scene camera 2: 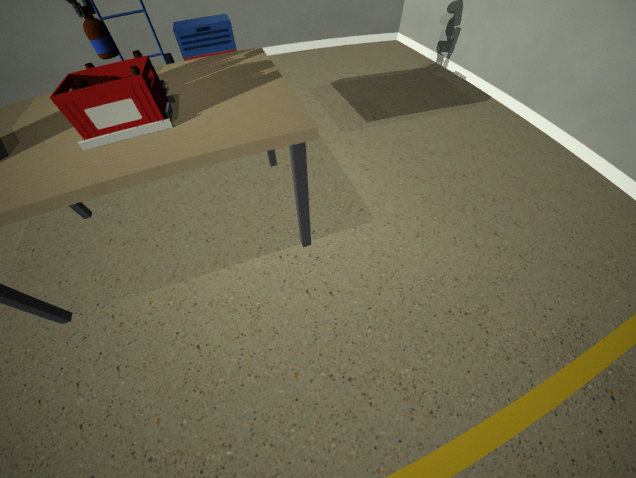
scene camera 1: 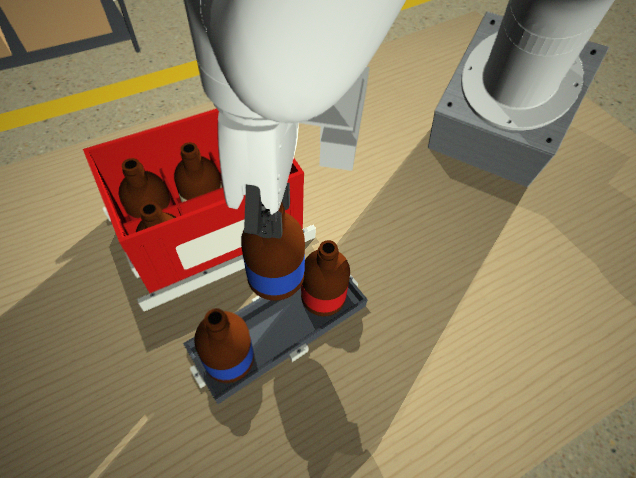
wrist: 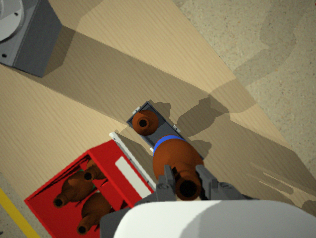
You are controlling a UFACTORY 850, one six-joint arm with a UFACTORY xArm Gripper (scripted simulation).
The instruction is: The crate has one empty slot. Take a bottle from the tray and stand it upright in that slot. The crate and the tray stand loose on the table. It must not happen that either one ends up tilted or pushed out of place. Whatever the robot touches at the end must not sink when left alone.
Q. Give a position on a red crate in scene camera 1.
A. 206, 232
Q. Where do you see a red-banded bottle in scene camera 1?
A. At 327, 272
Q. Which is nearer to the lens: the red-banded bottle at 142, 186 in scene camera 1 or the blue-banded bottle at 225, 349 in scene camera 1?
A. The blue-banded bottle.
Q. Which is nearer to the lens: the blue-banded bottle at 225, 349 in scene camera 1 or the grey tray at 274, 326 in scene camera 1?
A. The blue-banded bottle.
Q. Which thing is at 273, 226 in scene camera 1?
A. My gripper.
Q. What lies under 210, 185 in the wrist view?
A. My gripper.
